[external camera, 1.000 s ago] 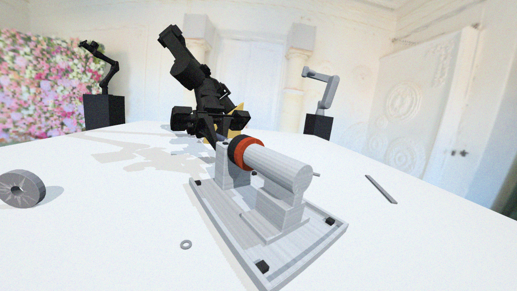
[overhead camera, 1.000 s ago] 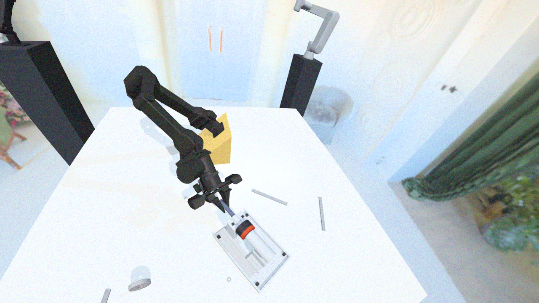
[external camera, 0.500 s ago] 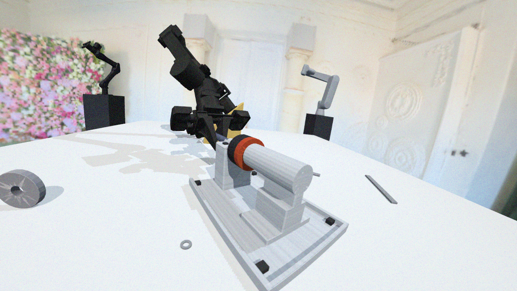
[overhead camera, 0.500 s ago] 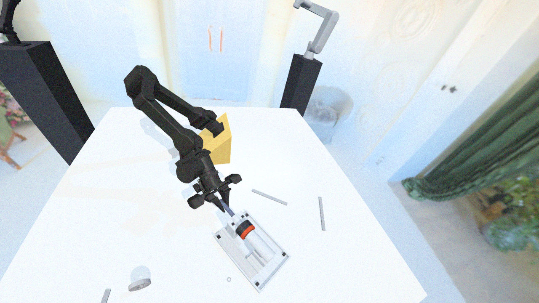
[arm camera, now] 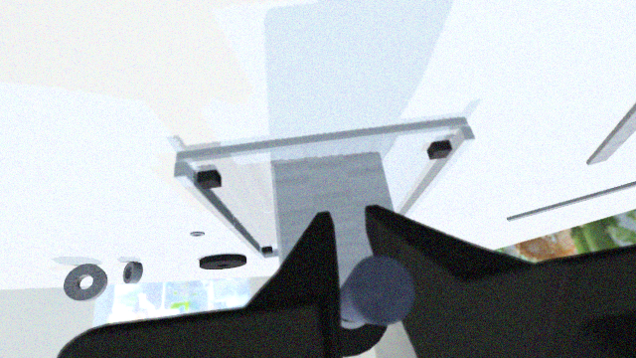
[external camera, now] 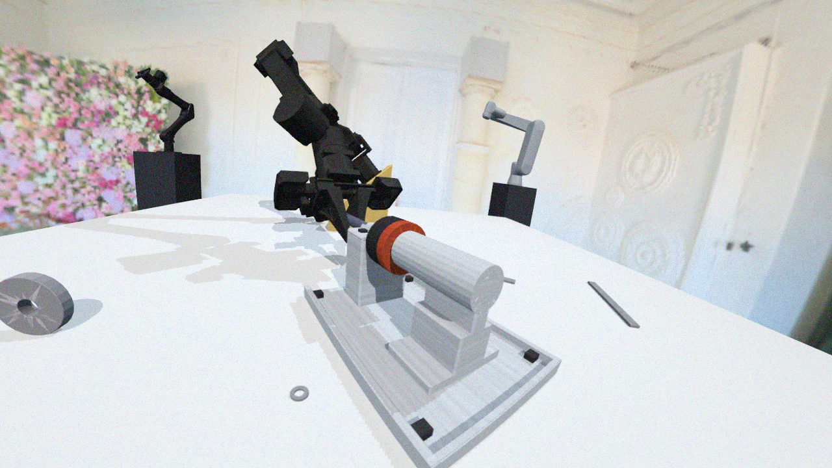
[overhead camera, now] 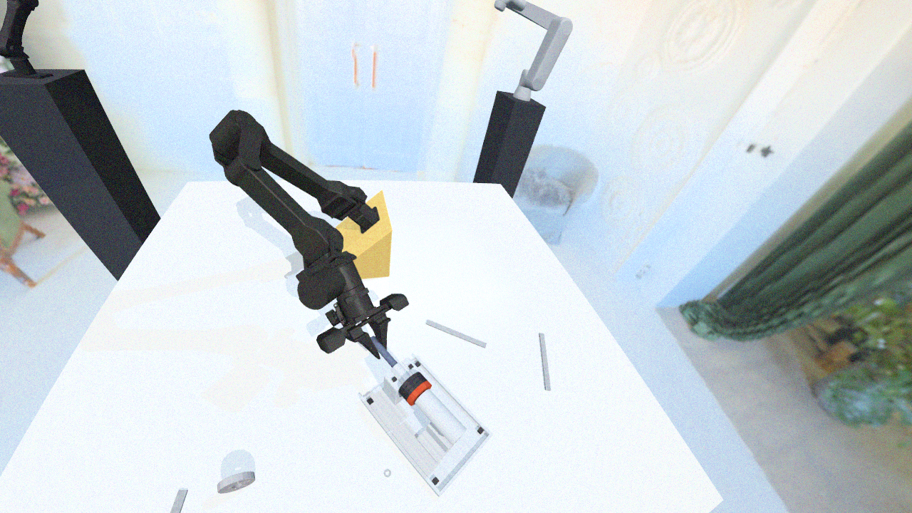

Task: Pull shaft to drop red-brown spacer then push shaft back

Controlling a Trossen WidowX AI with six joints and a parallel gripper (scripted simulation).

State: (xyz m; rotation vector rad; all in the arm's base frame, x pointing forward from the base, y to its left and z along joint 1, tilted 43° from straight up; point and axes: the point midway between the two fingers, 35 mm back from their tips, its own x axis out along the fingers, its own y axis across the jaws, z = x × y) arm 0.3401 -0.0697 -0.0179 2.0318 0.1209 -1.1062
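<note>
Right now my gripper tip is 5 cm short of the blue-grey shaft, 3 cm below it and 2 cm to the right of it. From my gripper tip the other things lie so: grey disc 27 cm to the right, 16 cm ahead, 3 cm below; black spacer 9 cm ahead, 4 cm to the left, 3 cm above; red-brown spacer 10 cm ahead, 5 cm to the left, 3 cm above.
</note>
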